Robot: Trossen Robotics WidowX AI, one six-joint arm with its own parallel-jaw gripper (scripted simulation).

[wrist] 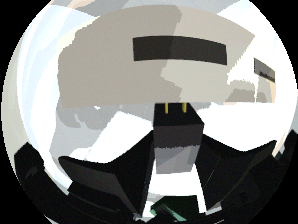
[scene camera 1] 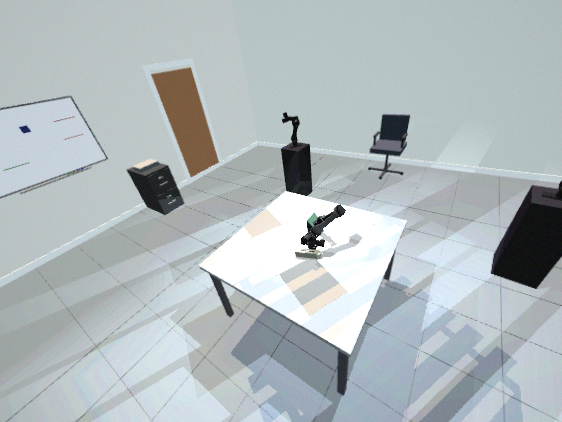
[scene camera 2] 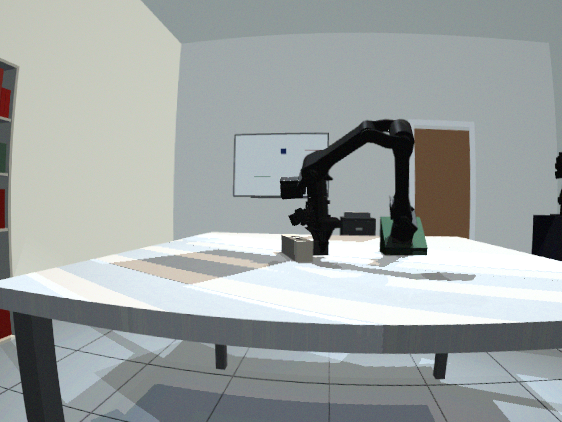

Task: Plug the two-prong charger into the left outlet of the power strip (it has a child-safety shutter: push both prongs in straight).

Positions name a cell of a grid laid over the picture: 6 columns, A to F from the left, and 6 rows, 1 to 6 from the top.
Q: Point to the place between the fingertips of my gripper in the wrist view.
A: D4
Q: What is my gripper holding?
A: A two-prong charger.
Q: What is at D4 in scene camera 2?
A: My gripper.
